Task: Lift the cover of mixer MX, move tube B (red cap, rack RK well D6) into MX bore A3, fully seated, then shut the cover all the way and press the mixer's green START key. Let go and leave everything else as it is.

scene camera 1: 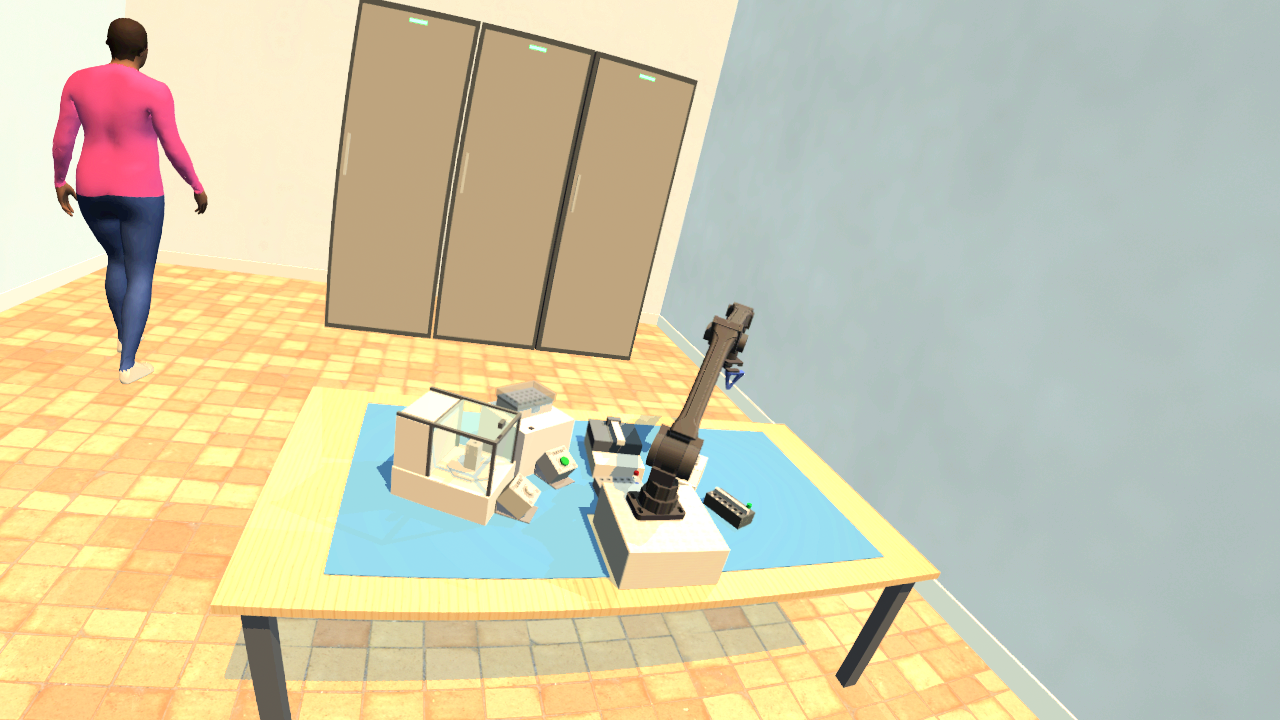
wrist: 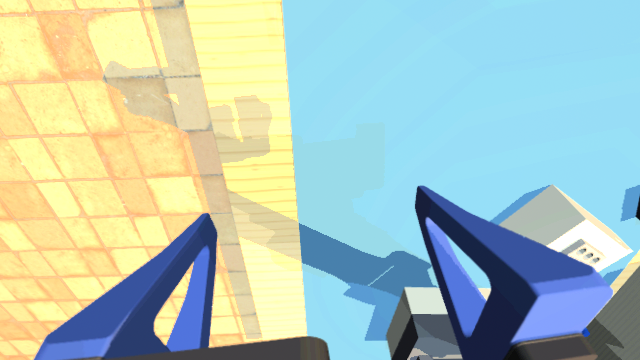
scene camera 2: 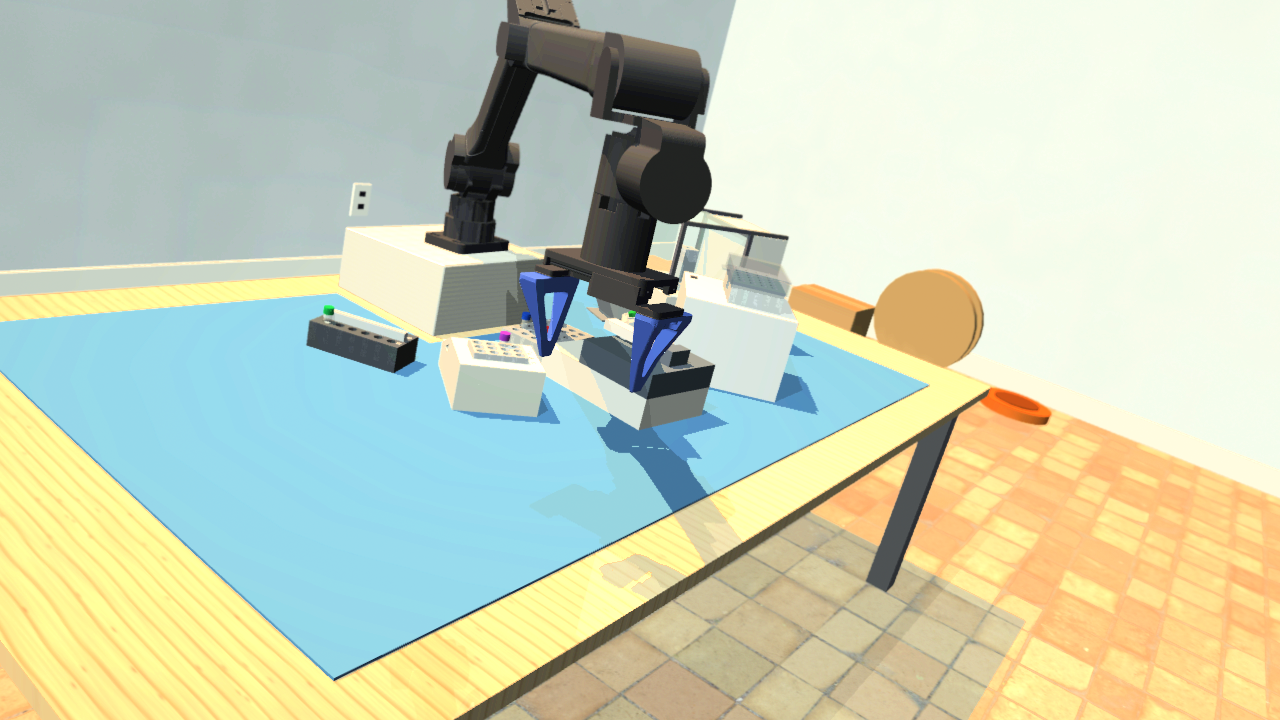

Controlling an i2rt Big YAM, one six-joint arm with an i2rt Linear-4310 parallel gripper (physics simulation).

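Seen in the pictures: gripper, between the fingertips: (scene camera 1: 720,382) (wrist: 314,209) (scene camera 2: 588,373); arm's base, origin of its link: (scene camera 1: 654,508) (scene camera 2: 467,246).
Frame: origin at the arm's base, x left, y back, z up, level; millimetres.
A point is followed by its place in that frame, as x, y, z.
Note:
My gripper (scene camera 1: 733,379) {-460, -580, 83} (scene camera 2: 589,371) {-460, -580, 83} (wrist: 314,209) {-460, -580, 83} is open and empty, above the dark-topped device. A tall white unit (scene camera 1: 543,447) {191, -309, -31} (scene camera 2: 738,344) {154, -448, -26} carries a welled block under a clear cover (scene camera 1: 526,394) {242, -385, 84} (scene camera 2: 757,275) {174, -438, 82}, which looks down; it seems to be mixer MX, but no label is readable. A green key (scene camera 1: 564,462) {146, -252, -39} is on a small tilted panel in front. The red cap (scene camera 1: 636,471) {-52, -233, -51} shows on a pale rack behind the arm's base; in scene camera 2 a finger mostly hides it. Well and bore numbers cannot be read.
A dark-topped white device (scene camera 1: 614,437) {-20, -353, -16} (scene camera 2: 648,366) (wrist: 425,302) {-116, -435, -80} lies under the gripper. A white holed block (scene camera 2: 492,380) {-272, -325, -61} (wrist: 582,240) {-276, -292, -41} stands beside it. A black rack (scene camera 1: 729,507) {-272, -84, -69} (scene camera 2: 360,342) {-315, -131, -78} holds a green-capped tube. A glass-shielded balance (scene camera 1: 440,492) {462, -132, -55} stands at the left in scene camera 1.

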